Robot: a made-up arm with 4 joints. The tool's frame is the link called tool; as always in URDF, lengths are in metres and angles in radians. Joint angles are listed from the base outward. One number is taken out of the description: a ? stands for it. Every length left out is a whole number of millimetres.
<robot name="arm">
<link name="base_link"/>
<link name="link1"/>
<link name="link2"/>
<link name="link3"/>
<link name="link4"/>
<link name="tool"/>
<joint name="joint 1" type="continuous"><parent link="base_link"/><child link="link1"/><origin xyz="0.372 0.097 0.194" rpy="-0.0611 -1.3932 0.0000"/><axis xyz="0 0 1"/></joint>
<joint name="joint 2" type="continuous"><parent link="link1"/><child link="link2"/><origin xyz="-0.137 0.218 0.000" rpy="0.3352 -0.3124 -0.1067"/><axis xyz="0 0 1"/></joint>
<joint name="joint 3" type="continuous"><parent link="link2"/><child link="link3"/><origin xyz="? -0.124 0.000" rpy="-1.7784 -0.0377 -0.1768"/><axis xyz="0 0 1"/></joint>
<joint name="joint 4" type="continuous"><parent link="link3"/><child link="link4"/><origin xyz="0.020 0.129 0.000" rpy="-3.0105 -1.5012 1.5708"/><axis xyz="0 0 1"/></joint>
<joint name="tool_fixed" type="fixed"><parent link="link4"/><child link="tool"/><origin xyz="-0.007 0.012 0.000" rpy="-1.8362 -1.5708 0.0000"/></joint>
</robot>
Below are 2 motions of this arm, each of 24 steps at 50 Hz.
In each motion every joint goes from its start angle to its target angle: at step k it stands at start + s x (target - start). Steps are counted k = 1, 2, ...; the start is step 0. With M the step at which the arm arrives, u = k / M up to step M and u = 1 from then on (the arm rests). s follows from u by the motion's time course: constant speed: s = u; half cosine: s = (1 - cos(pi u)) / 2; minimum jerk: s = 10 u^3 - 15 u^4 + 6 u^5.
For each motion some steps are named. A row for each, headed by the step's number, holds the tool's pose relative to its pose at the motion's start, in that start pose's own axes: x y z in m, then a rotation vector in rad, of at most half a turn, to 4 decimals.
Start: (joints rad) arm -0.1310 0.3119 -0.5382 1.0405
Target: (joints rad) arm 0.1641 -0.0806 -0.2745 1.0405
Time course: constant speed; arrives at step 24
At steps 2, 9, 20, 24:
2: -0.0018 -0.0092 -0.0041 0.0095 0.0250 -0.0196
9: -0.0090 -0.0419 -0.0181 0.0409 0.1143 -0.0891
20: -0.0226 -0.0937 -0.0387 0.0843 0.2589 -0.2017
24: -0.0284 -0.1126 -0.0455 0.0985 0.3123 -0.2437

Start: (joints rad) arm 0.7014 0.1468 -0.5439 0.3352
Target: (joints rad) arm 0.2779 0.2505 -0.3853 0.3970
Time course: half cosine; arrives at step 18
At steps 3, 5, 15, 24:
3: 0.0024 0.0003 0.0016 0.0182 0.0051 -0.0167
5: 0.0063 0.0007 0.0043 0.0488 0.0136 -0.0443
15: 0.0326 -0.0037 0.0242 0.2649 0.0714 -0.2255
24: 0.0349 -0.0047 0.0260 0.2849 0.0765 -0.2411

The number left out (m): 0.051
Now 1 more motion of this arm.
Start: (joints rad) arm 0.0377 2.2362 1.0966 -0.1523
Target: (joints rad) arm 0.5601 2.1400 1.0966 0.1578
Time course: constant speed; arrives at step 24
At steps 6, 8, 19, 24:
6: -0.0195 0.0274 -0.0011 0.0357 -0.0459 -0.0902
8: -0.0252 0.0369 -0.0019 0.0473 -0.0626 -0.1194
19: -0.0497 0.0916 -0.0103 0.1069 -0.1675 -0.2710
24: -0.0566 0.1173 -0.0161 0.1313 -0.2217 -0.3346

